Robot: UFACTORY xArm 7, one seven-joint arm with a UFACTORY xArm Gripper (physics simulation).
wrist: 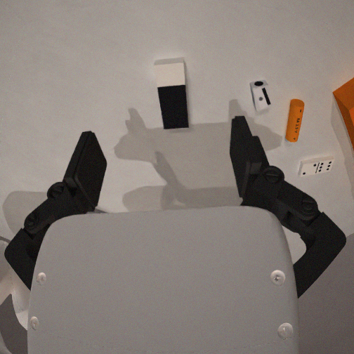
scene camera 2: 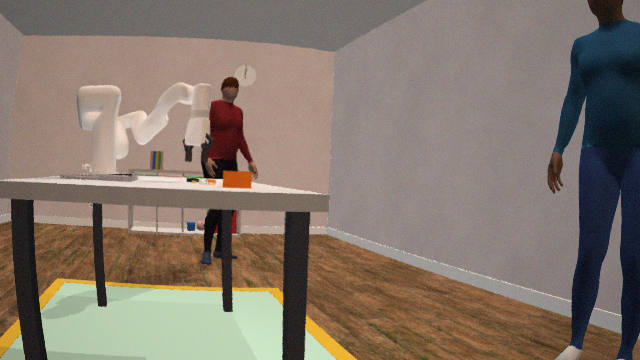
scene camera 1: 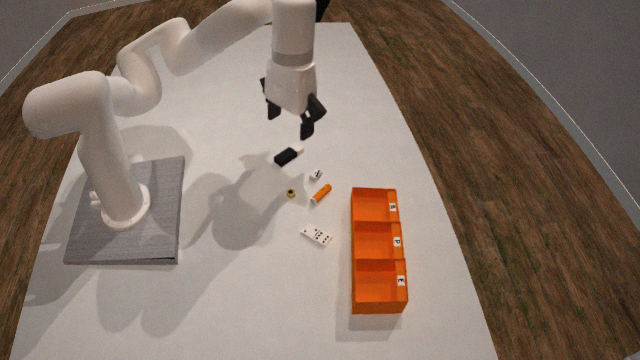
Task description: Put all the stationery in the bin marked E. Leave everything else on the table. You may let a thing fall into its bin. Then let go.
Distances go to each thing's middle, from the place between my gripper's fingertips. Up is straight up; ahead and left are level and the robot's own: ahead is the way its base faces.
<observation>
Right now my hand is 10 mm to the left of the eraser (wrist: 169, 74) and 70 mm above it. From my hand the other things lie so: orange three-part bin (scene camera 1: 379, 279): 140 mm ahead, 250 mm to the right, 50 mm below.
</observation>
